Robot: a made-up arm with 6 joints.
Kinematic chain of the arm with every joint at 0, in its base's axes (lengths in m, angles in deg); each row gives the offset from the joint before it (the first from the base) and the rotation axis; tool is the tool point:
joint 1: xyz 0 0 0.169 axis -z
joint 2: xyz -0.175 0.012 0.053 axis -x
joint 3: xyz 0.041 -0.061 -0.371 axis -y
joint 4: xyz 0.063 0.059 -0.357 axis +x
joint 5: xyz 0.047 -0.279 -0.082 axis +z
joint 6: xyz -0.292 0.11 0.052 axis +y
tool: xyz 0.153 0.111 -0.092
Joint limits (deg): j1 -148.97..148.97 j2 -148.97..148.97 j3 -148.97..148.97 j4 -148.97..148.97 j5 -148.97..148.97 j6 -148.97..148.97
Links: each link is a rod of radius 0.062 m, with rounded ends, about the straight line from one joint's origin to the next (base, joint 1, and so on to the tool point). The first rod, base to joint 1, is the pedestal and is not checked.
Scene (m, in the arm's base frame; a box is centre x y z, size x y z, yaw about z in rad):
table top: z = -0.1
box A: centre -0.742 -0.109 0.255 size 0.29 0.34 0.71 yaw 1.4
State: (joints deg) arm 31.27 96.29 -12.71 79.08 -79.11 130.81
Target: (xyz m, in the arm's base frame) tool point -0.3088 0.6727 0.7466
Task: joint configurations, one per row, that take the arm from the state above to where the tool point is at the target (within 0.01 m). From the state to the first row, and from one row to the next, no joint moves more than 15 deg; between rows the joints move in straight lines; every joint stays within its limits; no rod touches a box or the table.
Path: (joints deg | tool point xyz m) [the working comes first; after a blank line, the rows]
Joints at the target: 97.32 145.03 -20.21 69.57 1.39 139.19
Straight joint move there: touches box A.

1: 39.41 104.77 2.15 66.15 -72.53 129.74 | -0.3147 -0.4702 0.1969
2: 47.56 113.25 17.01 53.22 -65.96 128.66 | -0.3916 -0.4282 0.2472
3: 55.70 121.74 31.88 40.29 -59.38 127.59 | -0.4553 -0.3974 0.3262
4: 63.84 130.22 46.74 27.36 -52.80 126.52 | -0.4834 -0.3745 0.4279
5: 71.99 138.70 61.60 14.43 -46.22 125.44 | -0.4626 -0.3608 0.5304
6: 80.13 147.18 76.46 1.50 -39.65 124.37 | -0.3959 -0.3600 0.6058
7: 82.59 146.88 62.65 11.22 -33.78 126.48 | -0.4862 -0.2385 0.7102
8: 85.04 146.57 48.84 20.95 -27.92 128.60 | -0.5388 -0.0845 0.7854
9: 87.50 146.26 35.03 30.67 -22.06 130.72 | -0.5518 0.0839 0.8309
10: 89.95 145.95 21.22 40.39 -16.19 132.84 | -0.5288 0.2520 0.8483
11: 92.41 145.64 7.41 50.12 -10.33 134.95 | -0.4761 0.4099 0.8395
12: 94.86 145.34 -6.40 59.84 -4.47 137.07 | -0.4006 0.5515 0.8058
13: 97.32 145.03 -20.21 69.57 1.39 139.19 | -0.3087 0.6727 0.7466

